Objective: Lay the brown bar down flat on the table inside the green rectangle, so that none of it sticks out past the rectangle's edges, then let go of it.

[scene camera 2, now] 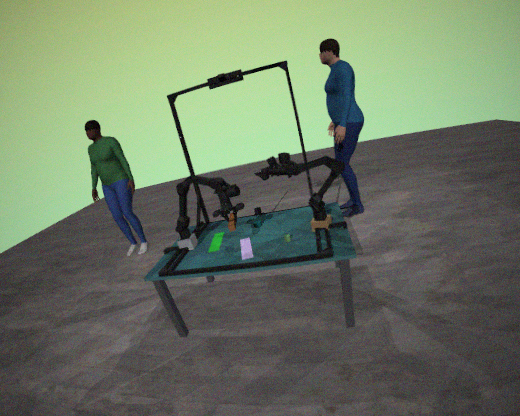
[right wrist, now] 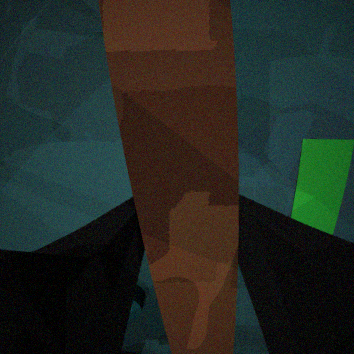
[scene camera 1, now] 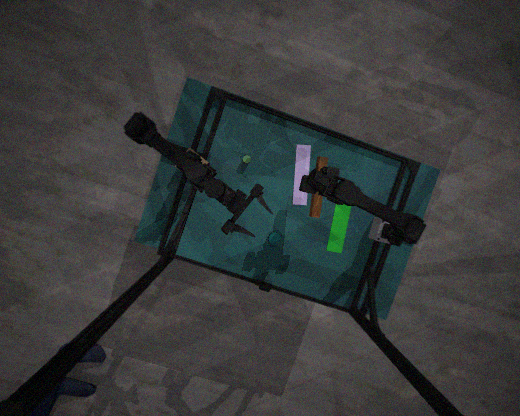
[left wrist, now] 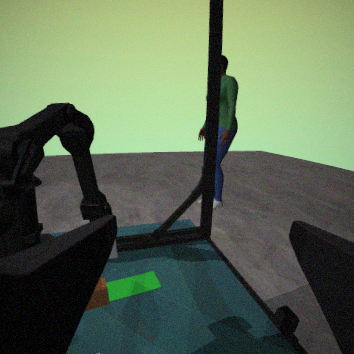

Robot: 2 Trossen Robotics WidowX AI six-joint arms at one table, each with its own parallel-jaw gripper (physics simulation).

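Frame: origin at the left arm's base, x ahead, y left, z up, level; metres.
Seen in the pictures: left gripper, fingertip midpoint: [scene camera 2: 258, 171] [scene camera 1: 263, 225] [left wrist: 203, 226]; right gripper, fingertip midpoint: [right wrist: 185, 200]; left arm's base, origin of the base link: [scene camera 2: 320, 218]; right arm's base, origin of the base link: [scene camera 2: 185, 237] [scene camera 1: 389, 232].
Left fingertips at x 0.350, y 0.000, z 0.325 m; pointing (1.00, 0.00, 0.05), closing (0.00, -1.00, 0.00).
Pixels of each thing's top centre, then the offset from my left fingertips to it. "spot": a spot on its surface instead.
- brown bar, middle of its top: [right wrist: 186, 247] [left wrist: 28, 297] [scene camera 1: 319, 187] [scene camera 2: 231, 217] dz -0.201, dx +0.108, dy +0.242 m
- lavender strip, surface spot: [scene camera 1: 302, 175] [scene camera 2: 245, 247] spot: dz -0.390, dx +0.052, dy +0.266 m
- small green round object, middle of its top: [scene camera 1: 246, 159] [scene camera 2: 287, 235] dz -0.358, dx -0.187, dy +0.163 m
- black frame, surface spot: [scene camera 1: 320, 130] spot: dz -0.373, dx -0.012, dy +0.466 m
The brown bar [scene camera 1: 316, 207] [scene camera 2: 232, 221] [left wrist: 100, 294] [right wrist: 180, 125] is held above the table between the fingers of my right gripper [scene camera 1: 319, 182] [scene camera 2: 230, 213] [right wrist: 185, 200], which is shut on it. In scene camera 1 it shows between the lavender strip and the green rectangle, its middle hidden by the gripper. The green rectangle [scene camera 1: 339, 229] [scene camera 2: 216, 242] [left wrist: 134, 286] [right wrist: 324, 180] lies on the table to the right of the bar in scene camera 1; my right arm covers its upper end there. My left gripper [scene camera 1: 263, 225] [scene camera 2: 261, 174] [left wrist: 203, 226] is open and empty, high above the table.
A lavender strip [scene camera 1: 302, 175] [scene camera 2: 246, 248] lies on the table beside the bar. A small green round object [scene camera 1: 246, 159] [scene camera 2: 287, 238] and a teal round one [scene camera 1: 274, 237] are also there. A black frame [scene camera 1: 320, 130] [scene camera 2: 245, 265] borders the table, with tall posts. Two people stand beyond the table.
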